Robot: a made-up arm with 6 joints.
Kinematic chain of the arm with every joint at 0, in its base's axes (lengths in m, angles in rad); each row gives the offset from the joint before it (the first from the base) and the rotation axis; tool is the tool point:
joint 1: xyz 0 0 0.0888 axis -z
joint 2: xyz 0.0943 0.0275 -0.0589 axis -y
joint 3: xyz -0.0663 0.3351 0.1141 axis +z
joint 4: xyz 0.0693 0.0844 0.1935 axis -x
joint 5: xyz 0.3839 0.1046 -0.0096 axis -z
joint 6: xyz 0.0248 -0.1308 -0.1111 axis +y
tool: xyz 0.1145 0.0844 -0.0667
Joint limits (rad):
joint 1: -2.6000..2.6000
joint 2: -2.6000..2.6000
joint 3: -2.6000..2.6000
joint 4: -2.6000..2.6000
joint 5: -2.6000..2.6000
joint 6: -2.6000..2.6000
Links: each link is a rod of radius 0.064 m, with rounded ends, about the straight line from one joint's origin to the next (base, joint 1, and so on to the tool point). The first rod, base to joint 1, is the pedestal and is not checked.
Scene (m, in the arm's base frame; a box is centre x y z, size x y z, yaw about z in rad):
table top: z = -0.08
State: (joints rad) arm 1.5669 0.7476 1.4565 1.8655 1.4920 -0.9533
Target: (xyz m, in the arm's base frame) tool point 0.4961 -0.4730 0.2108
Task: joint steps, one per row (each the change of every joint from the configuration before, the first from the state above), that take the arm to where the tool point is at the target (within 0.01 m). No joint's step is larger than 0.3 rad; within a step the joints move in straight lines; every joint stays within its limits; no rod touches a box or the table.
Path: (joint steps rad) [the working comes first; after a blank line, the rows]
Joints at the target: 2.5194 0.9022 1.3203 1.6221 2.3069 -0.8821
Straight joint move there: clear.

1: 0.2381 0.0386 -0.0340 -0.0609 0.2037 0.0178
2: 0.2382 0.0387 -0.0341 -0.0608 0.2038 0.0178
3: 0.2381 0.0386 -0.0340 -0.0609 0.2037 0.0178
4: 0.2381 0.0387 -0.0341 -0.0608 0.2037 0.0178

